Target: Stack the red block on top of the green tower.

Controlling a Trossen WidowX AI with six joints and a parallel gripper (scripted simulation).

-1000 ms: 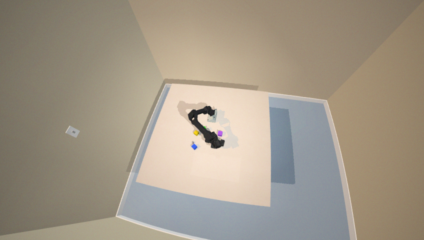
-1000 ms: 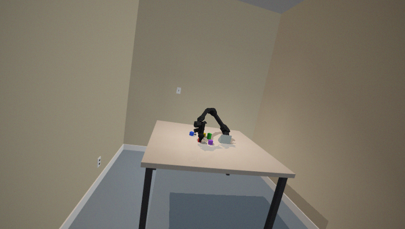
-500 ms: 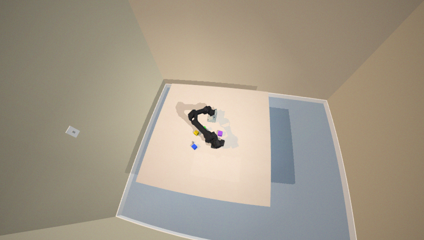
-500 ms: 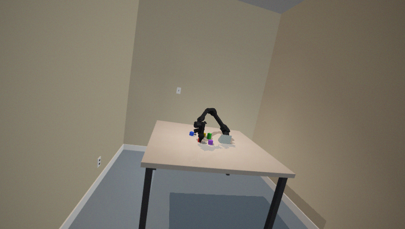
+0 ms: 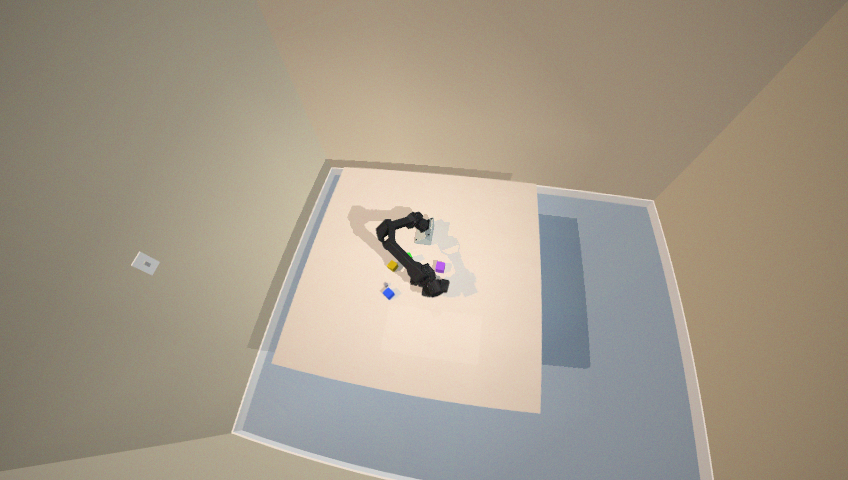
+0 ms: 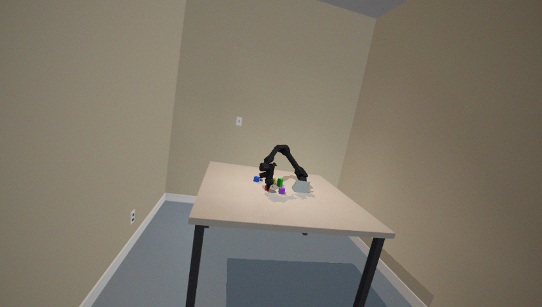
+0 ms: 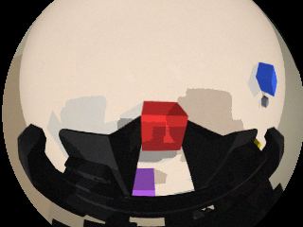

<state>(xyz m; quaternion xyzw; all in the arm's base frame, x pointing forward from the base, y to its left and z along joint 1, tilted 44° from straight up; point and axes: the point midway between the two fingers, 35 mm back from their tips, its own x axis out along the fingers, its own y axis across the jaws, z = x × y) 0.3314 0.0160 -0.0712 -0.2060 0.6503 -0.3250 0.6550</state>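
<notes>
Right now my gripper tip is 21 cm to the left of the yellow block, 10 cm past it and 1 cm below it. Round my gripper tip: red block: 1 cm above; then blue block: 21 cm to the right, 6 cm ahead, 1 cm above; then purple block: 11 cm behind, 4 cm to the left, 1 cm above.
</notes>
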